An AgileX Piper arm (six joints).
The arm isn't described. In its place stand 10 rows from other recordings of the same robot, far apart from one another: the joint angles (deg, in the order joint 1, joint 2, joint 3, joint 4, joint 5, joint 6), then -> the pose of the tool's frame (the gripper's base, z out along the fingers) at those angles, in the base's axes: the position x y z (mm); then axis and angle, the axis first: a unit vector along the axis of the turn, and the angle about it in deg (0 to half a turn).
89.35 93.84 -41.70 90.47 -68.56 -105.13 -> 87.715 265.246 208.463 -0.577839 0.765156 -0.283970 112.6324
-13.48 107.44 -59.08 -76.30 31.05 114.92 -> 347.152 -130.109 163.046 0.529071 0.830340 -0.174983 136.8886
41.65 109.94 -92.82 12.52 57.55 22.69 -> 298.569 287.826 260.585 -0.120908 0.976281 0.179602 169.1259
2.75 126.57 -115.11 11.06 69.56 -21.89 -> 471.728 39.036 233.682 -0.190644 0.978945 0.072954 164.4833
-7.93 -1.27 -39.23 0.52 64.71 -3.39 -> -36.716 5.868 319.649 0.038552 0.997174 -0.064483 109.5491
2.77 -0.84 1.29 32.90 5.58 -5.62 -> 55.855 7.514 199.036 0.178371 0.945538 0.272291 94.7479
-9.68 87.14 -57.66 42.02 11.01 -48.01 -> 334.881 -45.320 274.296 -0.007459 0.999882 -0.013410 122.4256
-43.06 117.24 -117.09 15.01 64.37 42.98 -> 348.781 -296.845 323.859 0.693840 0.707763 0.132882 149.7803
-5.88 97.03 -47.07 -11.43 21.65 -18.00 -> 300.162 -37.601 153.860 -0.188884 0.977201 -0.096964 158.5638
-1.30 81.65 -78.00 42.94 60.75 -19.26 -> 294.331 47.423 378.823 -0.055594 0.945450 0.320989 144.4855
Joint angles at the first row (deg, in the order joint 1, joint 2, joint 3, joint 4, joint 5, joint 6):
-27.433 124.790 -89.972 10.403 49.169 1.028
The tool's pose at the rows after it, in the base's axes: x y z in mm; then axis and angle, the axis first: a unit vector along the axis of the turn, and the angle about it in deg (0 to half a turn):
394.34 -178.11 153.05 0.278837 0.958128 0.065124 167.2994
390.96 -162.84 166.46 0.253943 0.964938 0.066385 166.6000
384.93 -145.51 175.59 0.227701 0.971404 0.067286 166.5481
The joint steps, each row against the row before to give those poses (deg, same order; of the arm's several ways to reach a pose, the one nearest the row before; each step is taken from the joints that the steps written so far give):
1.140 -2.435 0.990 1.845 1.783 -1.714
1.604 -3.040 2.128 0.251 0.241 -1.399
1.833 -3.033 2.956 0.065 -0.001 -1.300

